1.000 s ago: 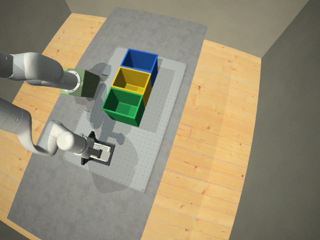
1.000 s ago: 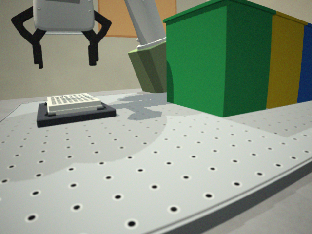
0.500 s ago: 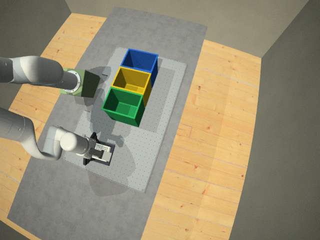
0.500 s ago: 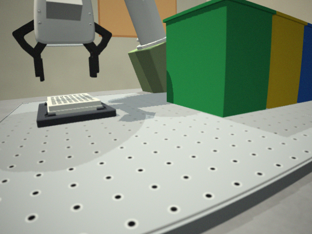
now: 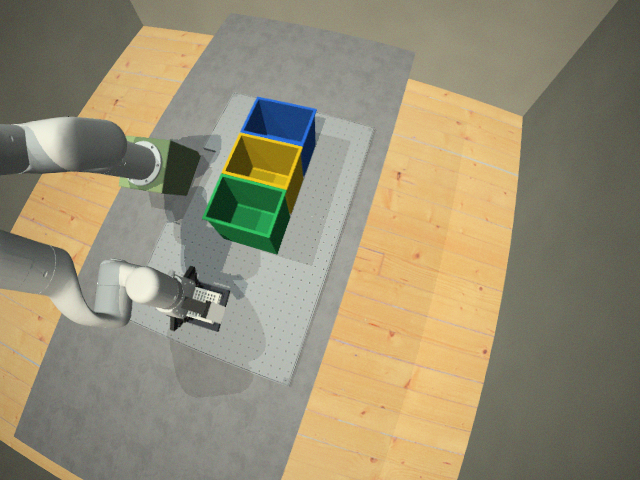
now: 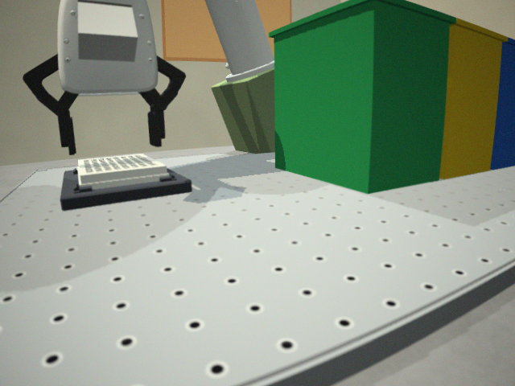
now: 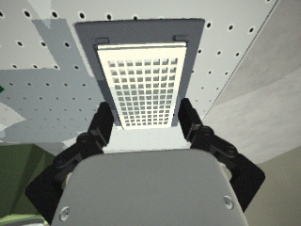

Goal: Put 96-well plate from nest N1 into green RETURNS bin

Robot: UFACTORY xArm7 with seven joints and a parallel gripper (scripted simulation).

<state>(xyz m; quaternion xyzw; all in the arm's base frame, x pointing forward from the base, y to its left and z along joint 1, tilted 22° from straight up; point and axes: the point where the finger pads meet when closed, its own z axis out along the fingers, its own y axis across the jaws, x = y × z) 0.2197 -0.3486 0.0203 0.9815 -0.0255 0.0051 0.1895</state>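
Now: hand 3 cm above the white 96-well plate. The rest, counted from my hand: yellow bin 13 cm ahead, 38 cm to the left, 4 cm above; dark plate nest 4 cm below; green bin 11 cm ahead, 25 cm to the left, 4 cm above.
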